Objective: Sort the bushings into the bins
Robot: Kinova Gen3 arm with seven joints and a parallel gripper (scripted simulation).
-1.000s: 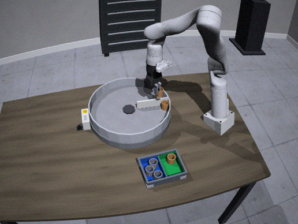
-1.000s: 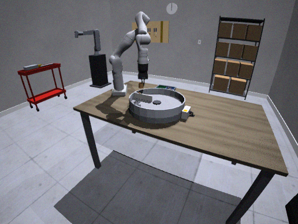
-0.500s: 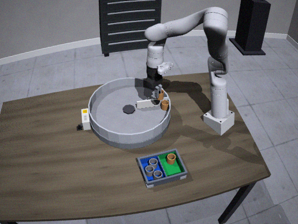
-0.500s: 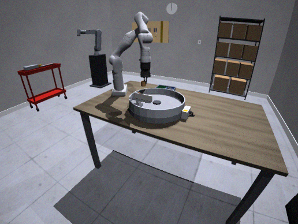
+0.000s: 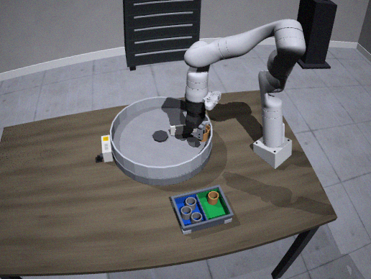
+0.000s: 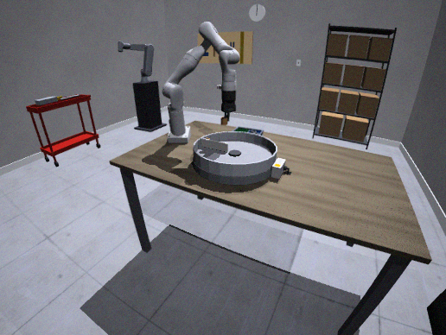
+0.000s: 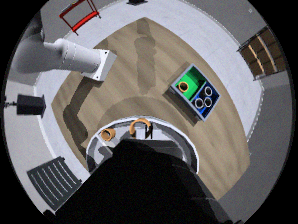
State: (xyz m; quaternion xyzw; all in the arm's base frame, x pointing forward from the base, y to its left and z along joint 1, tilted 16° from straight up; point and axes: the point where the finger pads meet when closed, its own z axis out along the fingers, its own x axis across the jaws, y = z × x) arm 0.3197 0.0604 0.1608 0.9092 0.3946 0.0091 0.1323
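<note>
The two-part bin lies 50 mm ahead of my hand, 220 mm to the left of it and 160 mm below it. The rest, counted from my hand: grey turntable (120 mm ahead, 150 mm to the right, 140 mm below).
</note>
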